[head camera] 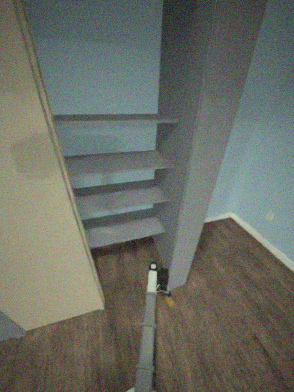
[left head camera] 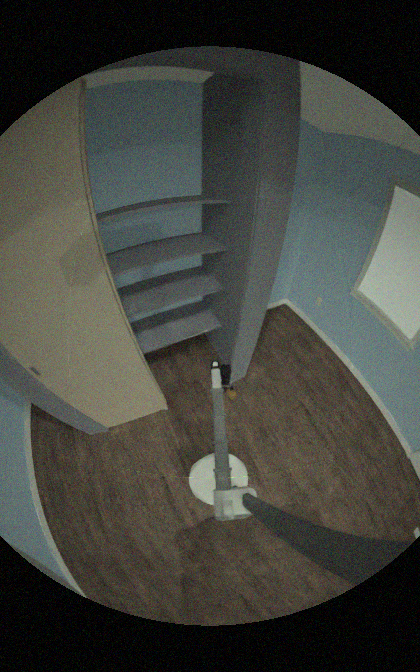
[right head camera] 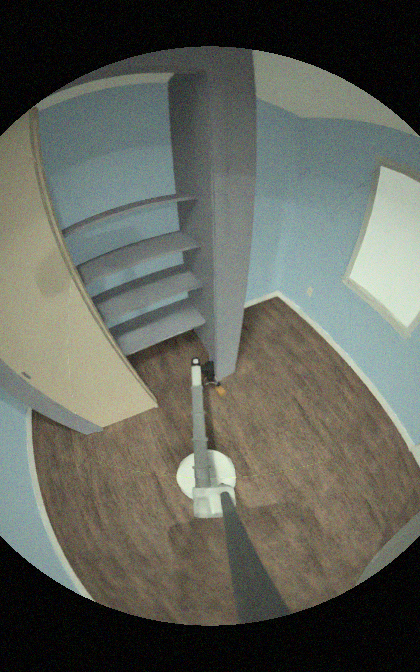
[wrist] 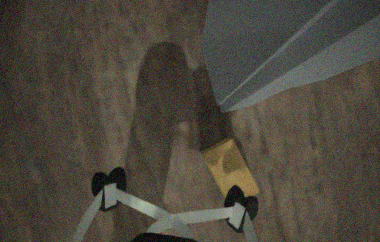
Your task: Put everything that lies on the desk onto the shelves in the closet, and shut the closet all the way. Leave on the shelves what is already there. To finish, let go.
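Observation:
A small orange-yellow block (head camera: 170, 301) (left head camera: 232, 394) (right head camera: 221, 390) (wrist: 231, 168) lies on the floor by the front corner of the closet's right side wall. My gripper (wrist: 175, 191) is open above the floor; in the wrist view its right fingertip overlaps the block's near end, and the block is not between the fingers. The closet is open: the grey shelves (head camera: 120, 200) (left head camera: 172, 292) (right head camera: 147, 295) show beside the tan sliding door (head camera: 50, 240) (left head camera: 60, 310) (right head camera: 45, 320), which stands at the left. No objects can be made out on the visible shelf parts. The desk does not show.
The closet's grey side wall (head camera: 200, 150) (left head camera: 265, 200) (right head camera: 232, 200) (wrist: 270, 45) rises right beside the gripper. A blue wall (head camera: 260, 165) with a window (left head camera: 395, 265) (right head camera: 390, 250) stands at the right. My round white base (left head camera: 200, 480) (right head camera: 187, 475) is on the wooden floor.

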